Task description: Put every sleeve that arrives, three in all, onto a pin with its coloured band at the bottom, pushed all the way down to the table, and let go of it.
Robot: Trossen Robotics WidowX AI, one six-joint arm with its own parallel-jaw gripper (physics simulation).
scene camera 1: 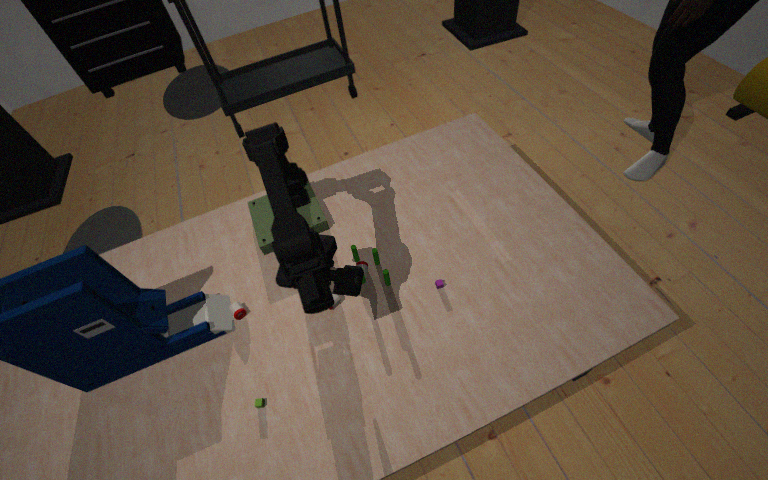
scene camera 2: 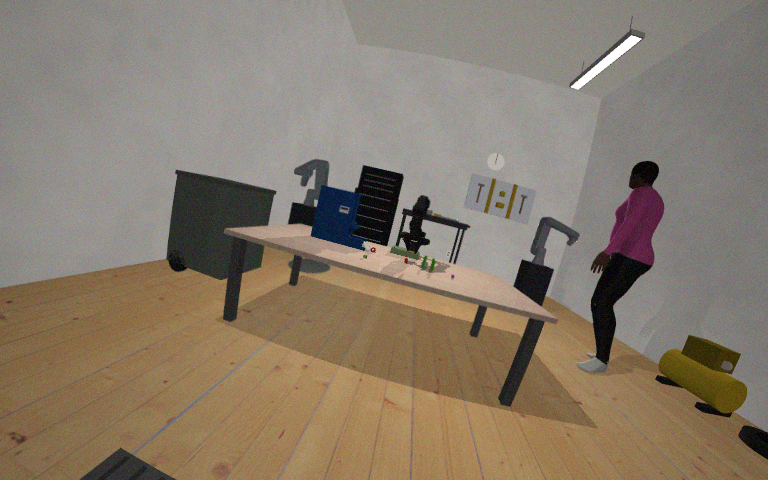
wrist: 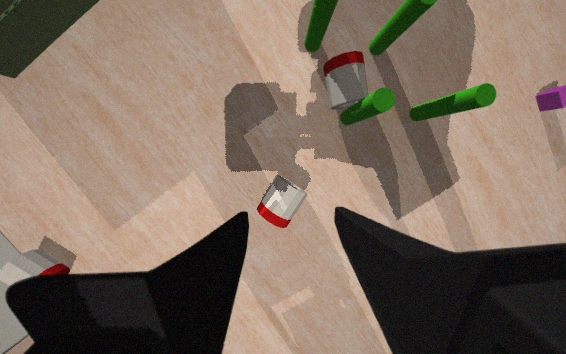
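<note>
Four green pins (scene camera 1: 386, 277) (scene camera 2: 432, 264) (wrist: 452, 102) stand upright on the table, and no sleeve is around any of them. One white sleeve with a red band (scene camera 1: 361, 264) (wrist: 345, 80) lies on its side among the pins, its plain end close to the nearest pin. A second sleeve (scene camera 1: 338, 300) (scene camera 2: 406, 260) (wrist: 282, 201) lies on its side left of the pins, partly hidden by the arm in scene camera 1. A third sleeve (scene camera 1: 240, 313) (scene camera 2: 373, 249) (wrist: 55, 270) is at the blue machine's outlet. My gripper (wrist: 291, 216) is open and empty, above the second sleeve.
The blue machine (scene camera 1: 39, 339) (scene camera 2: 336, 215) stands left of the arm. The arm's green base plate (scene camera 1: 260, 226) (scene camera 2: 404, 252) is behind the pins. A purple cube (scene camera 1: 439, 283) (scene camera 2: 452, 276) (wrist: 552, 98) lies right of them. A lime cube (scene camera 1: 259, 403) (scene camera 2: 365, 256) lies toward the front left.
</note>
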